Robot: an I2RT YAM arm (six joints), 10 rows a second.
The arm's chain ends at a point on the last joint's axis. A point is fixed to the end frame.
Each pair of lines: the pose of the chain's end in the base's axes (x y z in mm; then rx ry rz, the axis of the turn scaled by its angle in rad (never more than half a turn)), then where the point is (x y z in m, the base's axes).
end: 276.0, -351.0, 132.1, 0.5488, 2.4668, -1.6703
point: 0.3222 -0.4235 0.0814
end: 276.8, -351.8, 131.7, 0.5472, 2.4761, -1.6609
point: 0.3230 -0.4238 0.0803
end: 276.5, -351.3, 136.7, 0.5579, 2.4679, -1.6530
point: 0.3232 -0.4233 0.0859
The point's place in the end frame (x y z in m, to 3 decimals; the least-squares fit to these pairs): -0.045 0.037 0.081
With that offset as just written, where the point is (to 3 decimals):
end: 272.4, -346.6, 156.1, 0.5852, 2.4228, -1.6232
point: 0.322 -0.419 0.108
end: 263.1, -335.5, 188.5, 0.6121, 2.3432, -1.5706
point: 0.318 -0.407 0.147
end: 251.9, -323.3, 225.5, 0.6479, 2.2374, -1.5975
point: 0.309 -0.398 0.192
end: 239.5, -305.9, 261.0, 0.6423, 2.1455, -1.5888
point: 0.301 -0.380 0.235
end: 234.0, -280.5, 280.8, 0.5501, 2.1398, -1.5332
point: 0.302 -0.349 0.255
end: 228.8, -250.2, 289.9, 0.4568, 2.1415, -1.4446
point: 0.304 -0.311 0.264
